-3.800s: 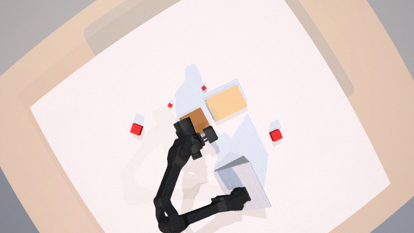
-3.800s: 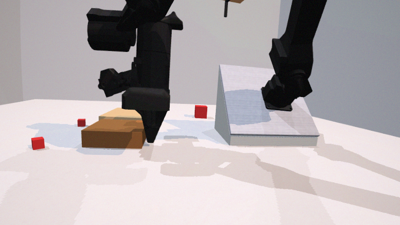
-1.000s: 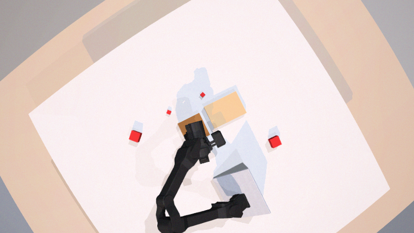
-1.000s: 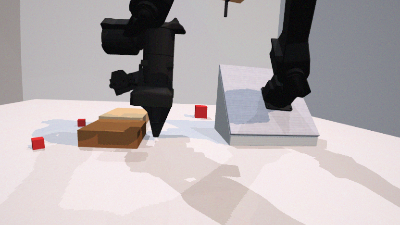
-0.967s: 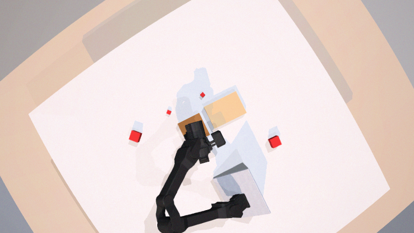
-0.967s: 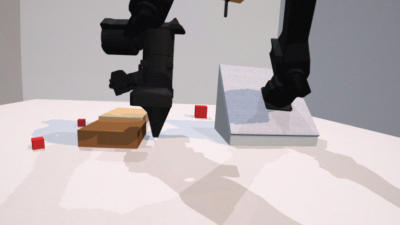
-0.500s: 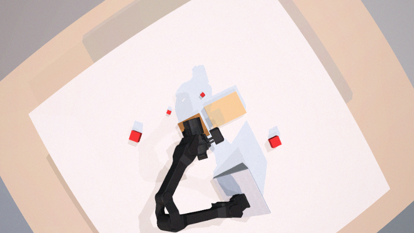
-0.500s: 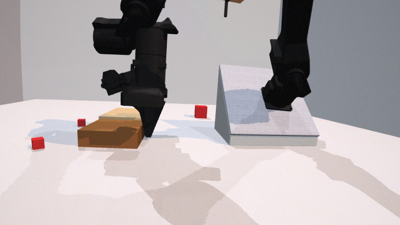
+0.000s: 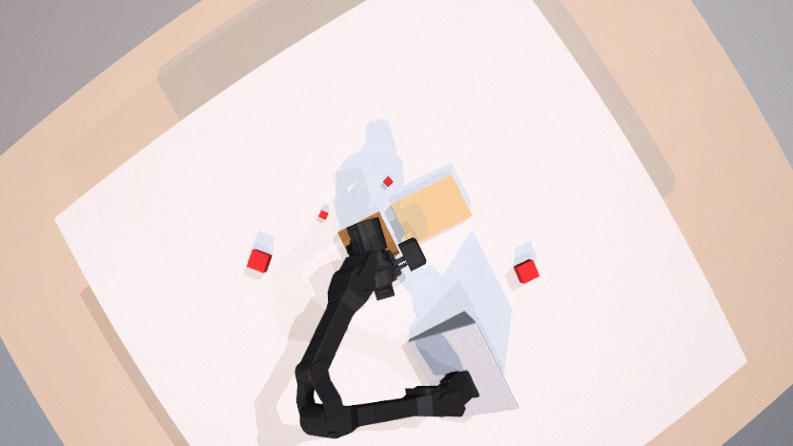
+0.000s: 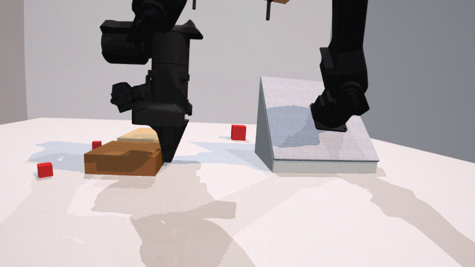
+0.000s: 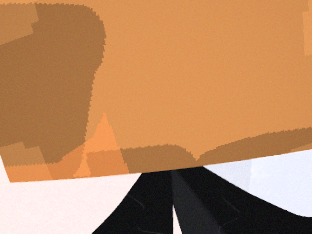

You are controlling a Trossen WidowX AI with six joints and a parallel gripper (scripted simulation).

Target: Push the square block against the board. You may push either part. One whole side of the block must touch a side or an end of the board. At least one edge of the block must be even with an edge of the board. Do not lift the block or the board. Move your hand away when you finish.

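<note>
Now: the brown square block 6 cm ahead of my gripper tip and 1 cm above it. From my gripper tip the other things lie so: tan board (15 cm to the right, 7 cm ahead, 1 cm above).
</note>
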